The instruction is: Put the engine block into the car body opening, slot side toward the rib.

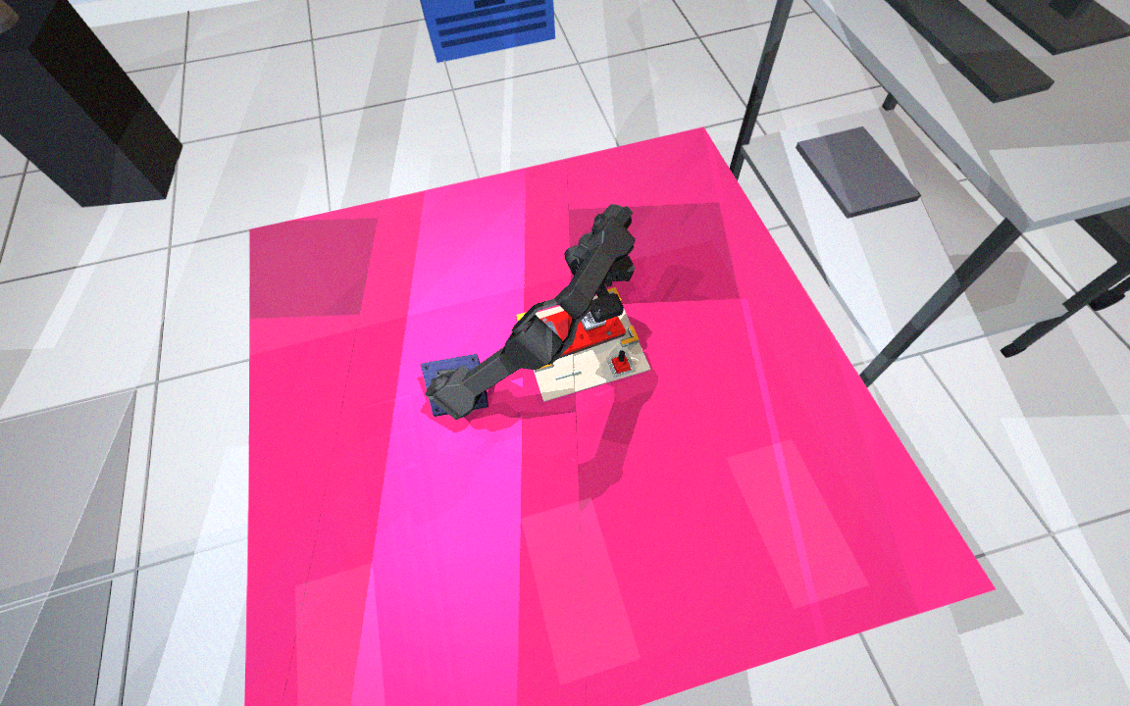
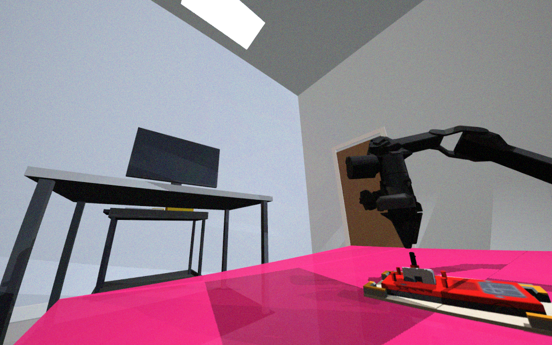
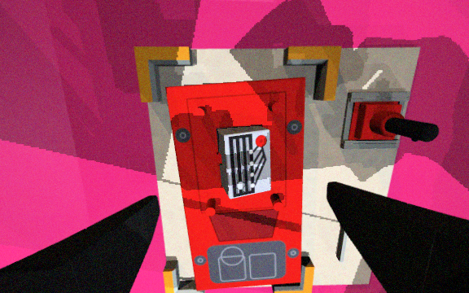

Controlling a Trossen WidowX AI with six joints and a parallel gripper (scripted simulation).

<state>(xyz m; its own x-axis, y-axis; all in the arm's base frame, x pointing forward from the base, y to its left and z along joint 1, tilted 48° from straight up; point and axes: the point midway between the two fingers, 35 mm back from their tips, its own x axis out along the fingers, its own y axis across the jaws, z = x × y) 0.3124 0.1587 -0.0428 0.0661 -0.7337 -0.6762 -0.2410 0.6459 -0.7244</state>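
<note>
The grey engine block is 60 mm below my gripper tip.
</note>
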